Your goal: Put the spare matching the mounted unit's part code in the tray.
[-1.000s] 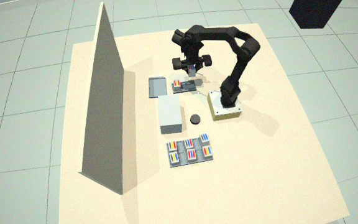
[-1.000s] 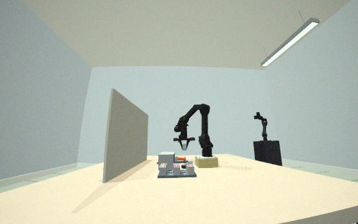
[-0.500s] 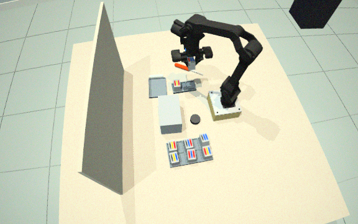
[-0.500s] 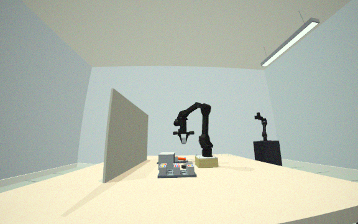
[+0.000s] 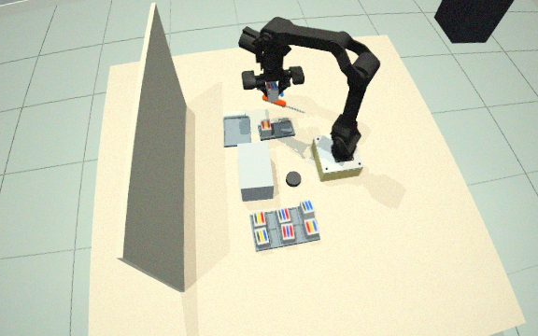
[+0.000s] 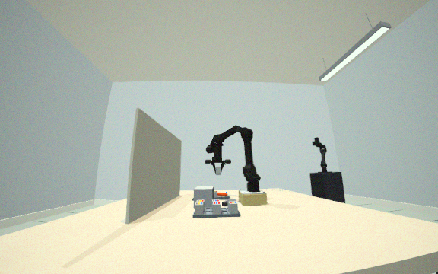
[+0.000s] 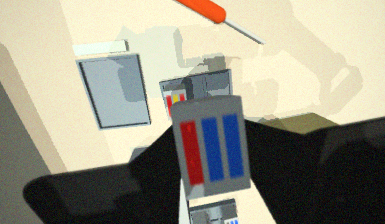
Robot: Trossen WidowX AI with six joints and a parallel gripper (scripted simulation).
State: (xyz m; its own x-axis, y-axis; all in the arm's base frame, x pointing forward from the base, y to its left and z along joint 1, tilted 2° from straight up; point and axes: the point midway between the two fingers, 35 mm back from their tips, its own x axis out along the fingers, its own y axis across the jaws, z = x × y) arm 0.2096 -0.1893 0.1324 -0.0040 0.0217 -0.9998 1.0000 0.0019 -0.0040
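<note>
Right now my gripper tip is 17 cm above the grey tray and 13 cm short of it. From my gripper tip the other things lie so: mounted unit: 21 cm to the left, 12 cm below, 8 cm ahead; then grey spare: 3 cm above; then grey rack: 17 cm below, 2 cm to the left, 2 cm behind.
</note>
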